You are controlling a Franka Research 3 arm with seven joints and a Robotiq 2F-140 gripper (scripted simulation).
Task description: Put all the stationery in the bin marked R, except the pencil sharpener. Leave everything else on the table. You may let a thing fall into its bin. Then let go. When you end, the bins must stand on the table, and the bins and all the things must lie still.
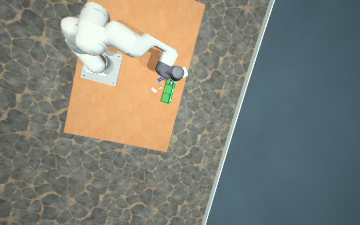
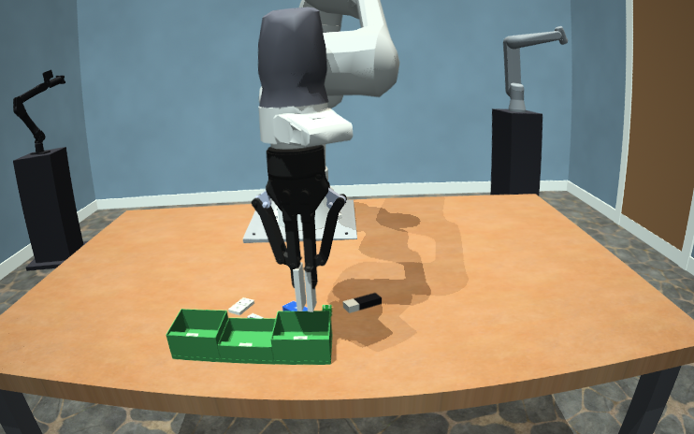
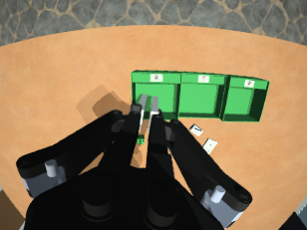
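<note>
Now: the black-and-white stick-shaped item 110 mm behind my hand, 100 mm to the left of it and 100 mm below it. From my hand the other things lie so: green bin row: 20 mm behind, 90 mm to the right, 90 mm below; then blue flat item: 110 mm behind, 10 mm to the right, 100 mm below; then green piece: 100 mm behind, 40 mm to the left, 100 mm below.
</note>
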